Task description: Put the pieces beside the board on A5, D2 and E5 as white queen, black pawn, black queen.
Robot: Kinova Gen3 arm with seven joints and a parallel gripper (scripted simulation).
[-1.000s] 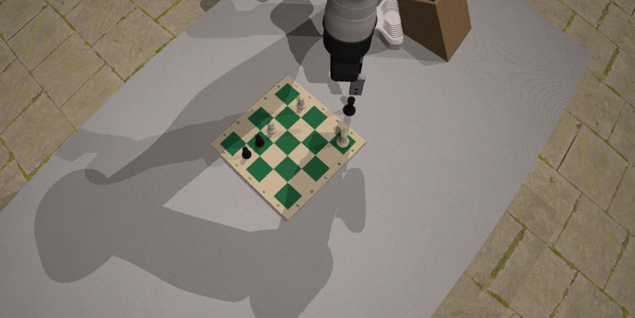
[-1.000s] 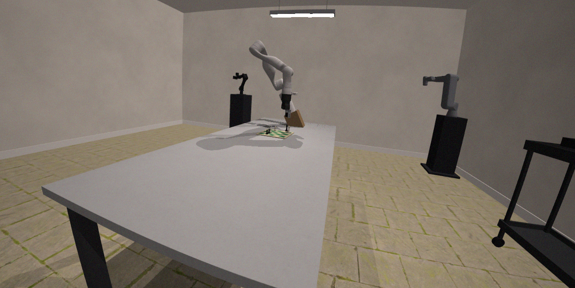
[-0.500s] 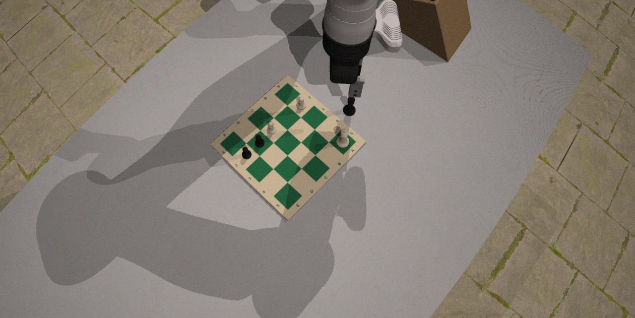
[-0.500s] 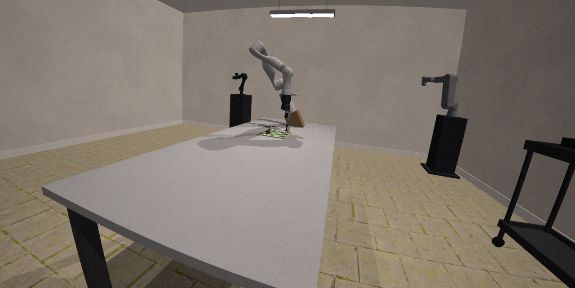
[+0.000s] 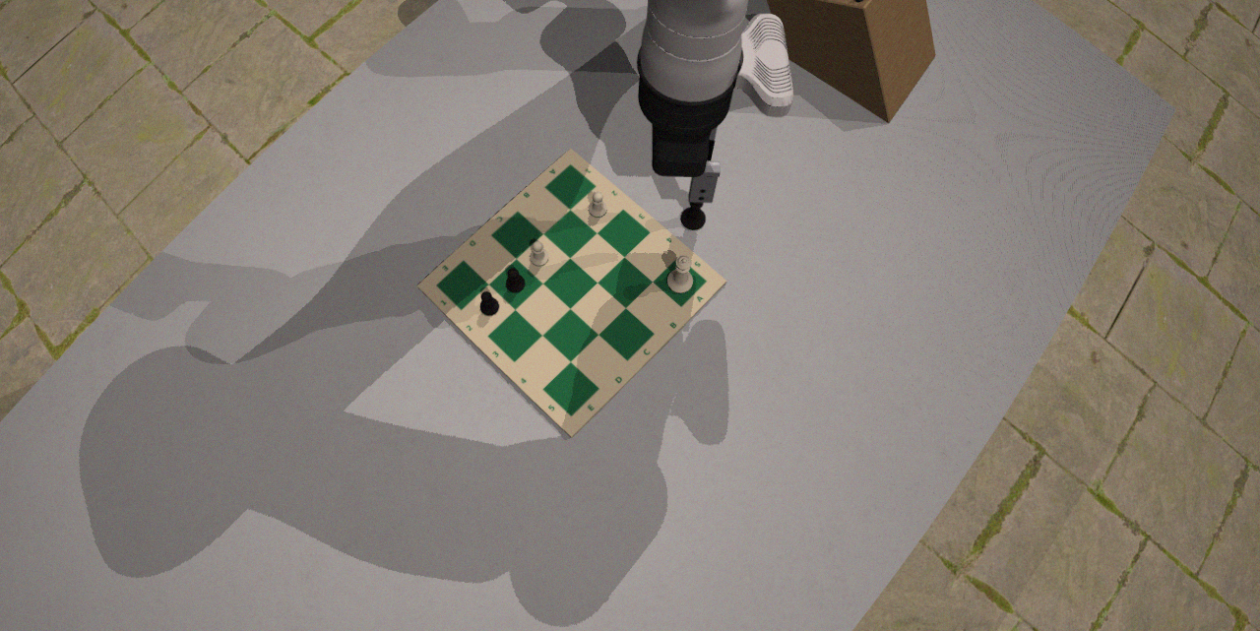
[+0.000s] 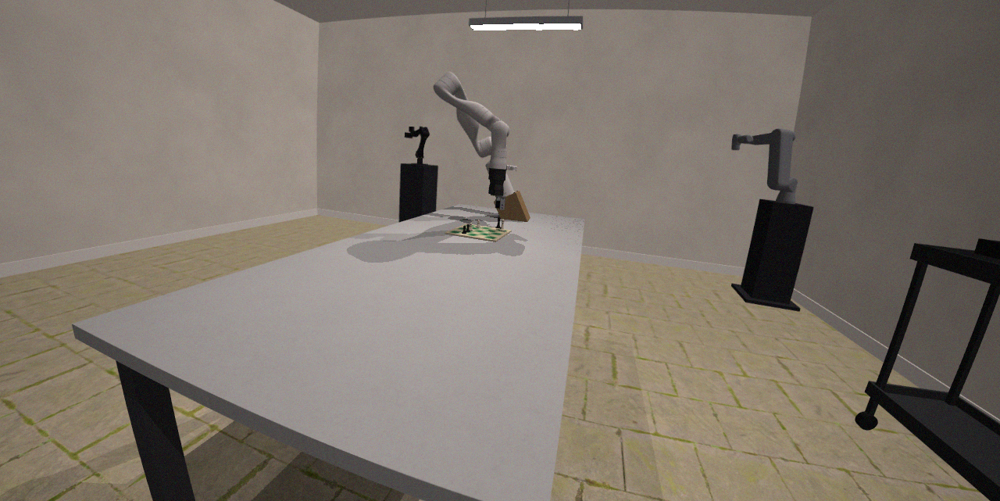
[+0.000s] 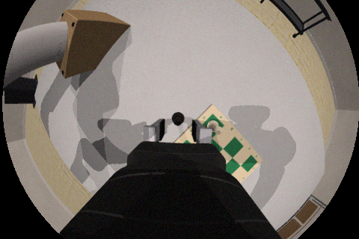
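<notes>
My gripper is now 8 cm above the black queen. The rest, counted from my hand: chessboard (14 cm ahead, 3 cm to the right, 10 cm below); white queen (6 cm ahead, 4 cm to the left, 8 cm below).
</notes>
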